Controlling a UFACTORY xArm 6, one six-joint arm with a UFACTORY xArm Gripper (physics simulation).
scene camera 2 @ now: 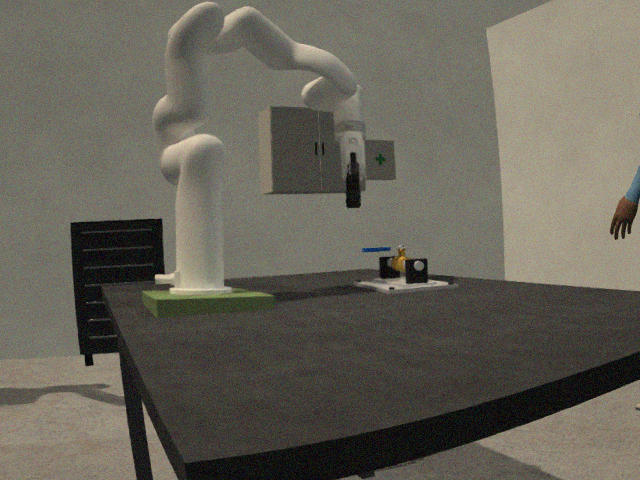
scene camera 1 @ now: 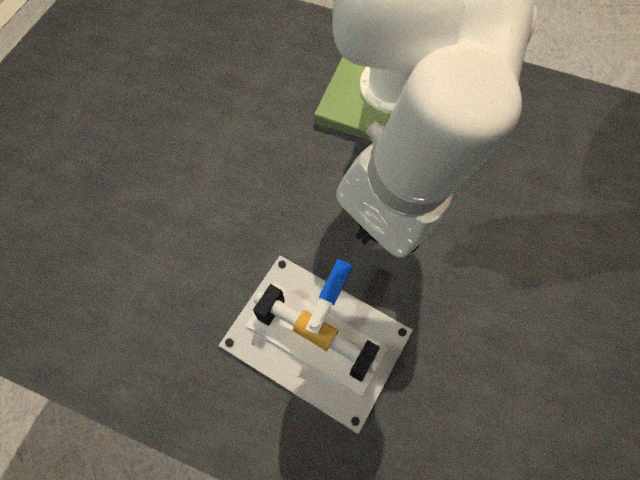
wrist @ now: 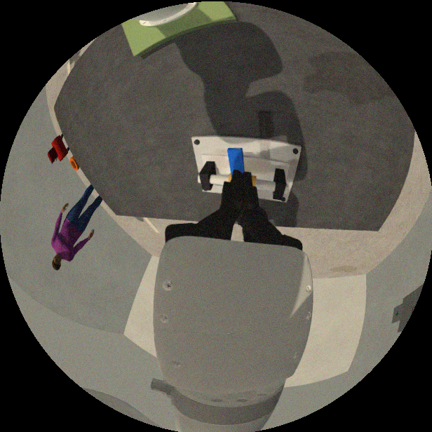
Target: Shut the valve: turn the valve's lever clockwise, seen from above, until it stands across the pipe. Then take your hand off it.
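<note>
The valve has an orange body (scene camera 1: 315, 331) (scene camera 2: 399, 263) on a white pipe (scene camera 1: 347, 347) (wrist: 265, 185) held between two black blocks. Its lever with the blue grip (scene camera 1: 336, 281) (scene camera 2: 376, 249) (wrist: 235, 160) stands about square across the pipe, pointing toward the robot's base side. My gripper (scene camera 2: 353, 202) (wrist: 238, 181) is shut and empty. It hangs well above the lever's height, apart from it. In the wrist view the fingers cover part of the lever and of the orange body. In scene camera 1 the hand hides most of the fingers.
The valve is mounted on a white plate (scene camera 1: 248, 330) (scene camera 2: 379, 286) (wrist: 220, 144) with dark corner bolts, on the dark table (scene camera 1: 129, 206) (scene camera 2: 361, 361). The arm's green base block (scene camera 1: 338, 105) (scene camera 2: 206, 303) (wrist: 175, 30) stands behind the plate. Wall cabinets (scene camera 2: 294, 149) hang in the background.
</note>
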